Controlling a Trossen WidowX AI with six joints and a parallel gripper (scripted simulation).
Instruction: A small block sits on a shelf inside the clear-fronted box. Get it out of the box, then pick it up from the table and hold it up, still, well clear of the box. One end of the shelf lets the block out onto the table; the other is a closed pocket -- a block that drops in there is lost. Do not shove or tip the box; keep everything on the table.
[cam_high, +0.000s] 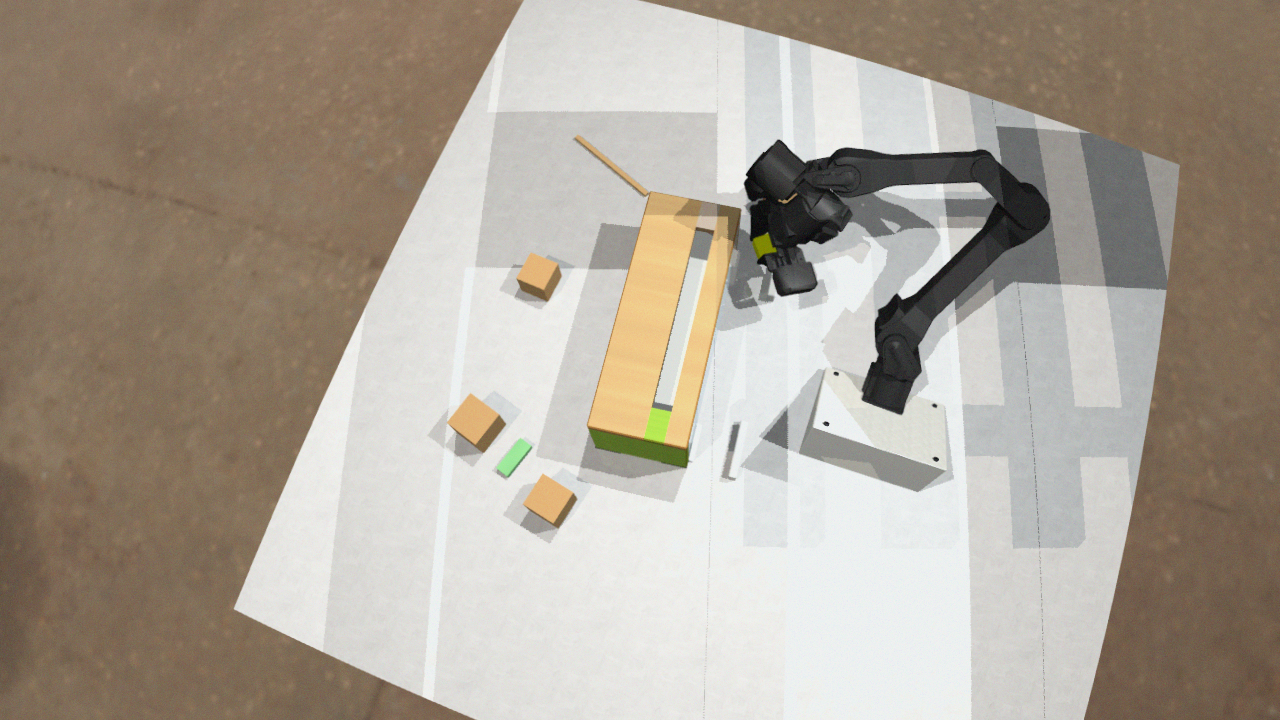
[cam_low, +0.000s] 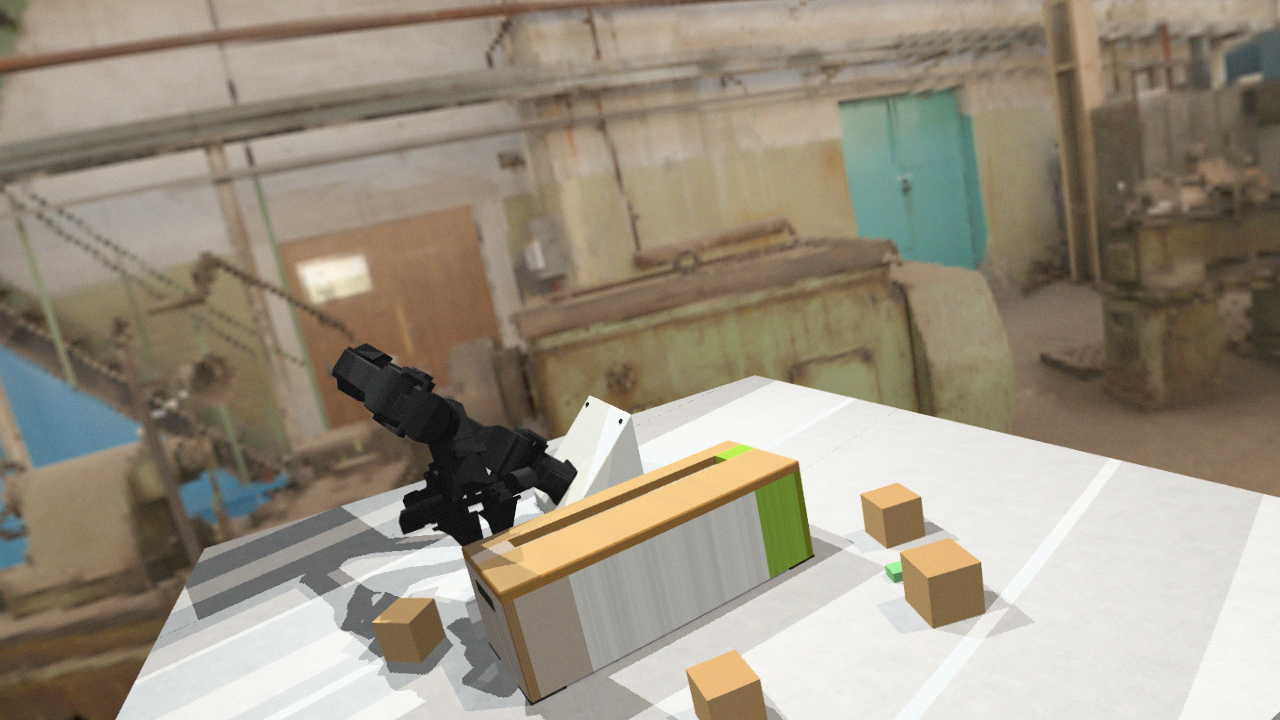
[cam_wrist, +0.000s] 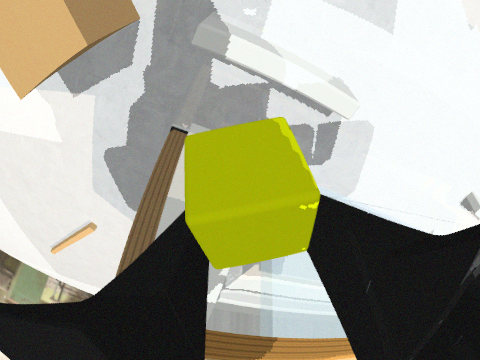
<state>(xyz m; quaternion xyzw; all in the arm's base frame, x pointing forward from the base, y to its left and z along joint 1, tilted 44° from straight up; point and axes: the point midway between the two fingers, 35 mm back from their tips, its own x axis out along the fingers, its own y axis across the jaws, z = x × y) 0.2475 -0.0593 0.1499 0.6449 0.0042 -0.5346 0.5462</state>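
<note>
The yellow block lies 10 mm to the right of my gripper tip, 10 mm behind it and 10 mm above it. From my gripper tip the other things lie so: thin wooden stick: 300 mm ahead, 100 mm to the right, 70 mm below; flat green piece: 430 mm to the left, 230 mm ahead, 70 mm below; wooden box: 160 mm to the left, 40 mm ahead, 10 mm below.
</note>
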